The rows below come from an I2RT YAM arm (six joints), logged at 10 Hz.
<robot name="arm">
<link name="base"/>
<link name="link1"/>
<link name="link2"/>
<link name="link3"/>
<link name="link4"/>
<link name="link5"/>
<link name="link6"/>
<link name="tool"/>
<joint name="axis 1" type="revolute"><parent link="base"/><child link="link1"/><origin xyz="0 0 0.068" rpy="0 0 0"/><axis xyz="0 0 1"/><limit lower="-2.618" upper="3.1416"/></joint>
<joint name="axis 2" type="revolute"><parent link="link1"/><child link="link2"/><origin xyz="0.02 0.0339 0.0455" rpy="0 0 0"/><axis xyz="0 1 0"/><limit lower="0" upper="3.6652"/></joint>
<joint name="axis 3" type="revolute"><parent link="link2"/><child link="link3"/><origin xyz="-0.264 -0.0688 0" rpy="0 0 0"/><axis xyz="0 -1 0"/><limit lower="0" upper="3.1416"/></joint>
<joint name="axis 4" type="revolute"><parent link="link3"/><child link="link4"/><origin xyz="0.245 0.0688 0.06" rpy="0 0 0"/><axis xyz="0 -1 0"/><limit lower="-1.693" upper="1.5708"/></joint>
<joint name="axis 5" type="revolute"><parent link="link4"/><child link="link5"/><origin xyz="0.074 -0.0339 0.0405" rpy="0 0 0"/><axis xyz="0 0 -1"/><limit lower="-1.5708" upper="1.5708"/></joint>
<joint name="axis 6" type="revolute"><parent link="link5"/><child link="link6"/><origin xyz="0.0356 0 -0.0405" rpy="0 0 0"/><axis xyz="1 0 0"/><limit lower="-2.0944" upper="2.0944"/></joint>
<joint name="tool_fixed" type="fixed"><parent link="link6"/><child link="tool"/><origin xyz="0 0 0" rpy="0 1.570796 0"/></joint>
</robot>
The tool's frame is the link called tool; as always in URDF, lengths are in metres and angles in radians.
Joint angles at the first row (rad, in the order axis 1, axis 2, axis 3, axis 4, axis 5, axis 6):
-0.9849 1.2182 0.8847 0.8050 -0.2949 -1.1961
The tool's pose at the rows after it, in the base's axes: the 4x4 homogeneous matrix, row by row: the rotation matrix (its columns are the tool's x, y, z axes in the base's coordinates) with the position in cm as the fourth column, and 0 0 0 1 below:
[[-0.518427 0.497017 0.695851 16.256], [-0.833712 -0.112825 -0.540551 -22.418], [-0.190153 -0.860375 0.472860 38.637], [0 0 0 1]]
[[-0.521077 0.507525 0.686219 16.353], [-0.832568 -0.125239 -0.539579 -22.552], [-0.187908 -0.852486 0.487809 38.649], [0 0 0 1]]
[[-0.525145 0.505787 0.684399 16.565], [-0.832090 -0.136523 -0.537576 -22.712], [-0.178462 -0.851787 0.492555 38.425], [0 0 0 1]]
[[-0.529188 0.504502 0.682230 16.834], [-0.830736 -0.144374 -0.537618 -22.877], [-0.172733 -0.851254 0.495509 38.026], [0 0 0 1]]
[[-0.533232 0.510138 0.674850 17.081], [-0.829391 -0.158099 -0.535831 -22.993], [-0.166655 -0.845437 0.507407 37.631], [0 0 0 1]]
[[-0.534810 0.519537 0.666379 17.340], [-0.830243 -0.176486 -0.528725 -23.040], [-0.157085 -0.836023 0.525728 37.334], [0 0 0 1]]
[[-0.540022 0.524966 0.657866 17.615], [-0.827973 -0.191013 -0.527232 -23.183], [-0.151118 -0.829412 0.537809 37.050], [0 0 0 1]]
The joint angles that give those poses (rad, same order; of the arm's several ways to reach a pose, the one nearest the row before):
-0.9789 1.2309 0.8745 0.8708 -0.2795 -1.1986
-0.9776 1.2421 0.8759 0.8970 -0.2706 -1.1982
-0.9741 1.2553 0.8737 0.9175 -0.2672 -1.2087
-0.9687 1.2707 0.8671 0.9420 -0.2607 -1.2178
-0.9627 1.2872 0.8578 0.9807 -0.2503 -1.2250
-0.9551 1.3043 0.8499 1.0264 -0.2410 -1.2326
-0.9489 1.3228 0.8468 1.0611 -0.2295 -1.2410

